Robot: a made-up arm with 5 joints.
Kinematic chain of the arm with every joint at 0, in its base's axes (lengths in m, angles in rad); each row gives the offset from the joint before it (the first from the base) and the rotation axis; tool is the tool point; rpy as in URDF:
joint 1: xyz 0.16 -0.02 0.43 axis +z
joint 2: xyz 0 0.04 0.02 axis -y
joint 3: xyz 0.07 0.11 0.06 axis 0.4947 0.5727 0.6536
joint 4: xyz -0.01 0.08 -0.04 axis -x
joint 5: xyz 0.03 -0.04 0 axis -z
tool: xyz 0.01 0 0.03 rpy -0.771 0.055 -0.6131
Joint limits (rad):
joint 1: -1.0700..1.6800
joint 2: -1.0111..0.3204
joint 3: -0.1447..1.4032
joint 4: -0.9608..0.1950
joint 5: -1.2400..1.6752
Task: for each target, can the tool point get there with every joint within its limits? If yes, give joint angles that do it. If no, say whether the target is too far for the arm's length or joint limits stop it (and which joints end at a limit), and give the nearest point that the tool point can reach.
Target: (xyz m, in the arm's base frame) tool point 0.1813 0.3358 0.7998
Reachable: no: too far | nearest point 0.1718 0.1779 0.5561 | short by 0.291 m
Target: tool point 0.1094 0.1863 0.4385
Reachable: yes | joints 0.7032 -0.7659 0.6397 0.0286 1.1655
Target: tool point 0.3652 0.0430 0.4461
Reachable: yes | joints -0.8206 -0.4031 0.1813 -0.4837 -0.9871
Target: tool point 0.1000 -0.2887 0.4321
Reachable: no: joint limits stop it (at a limit: joint 1, joint 2, joint 3, joint 4, joint 5) | nearest point -0.0284 -0.0418 0.4944 | short by 0.285 m
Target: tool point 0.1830 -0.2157 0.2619
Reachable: no: joint limits stop it (at a limit: joint 1, joint 3) | nearest point 0.3426 -0.0029 0.3752 | short by 0.289 m
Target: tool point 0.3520 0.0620 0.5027
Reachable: yes | joints -0.8412 -0.1868 1.2274 -0.1991 -0.0685
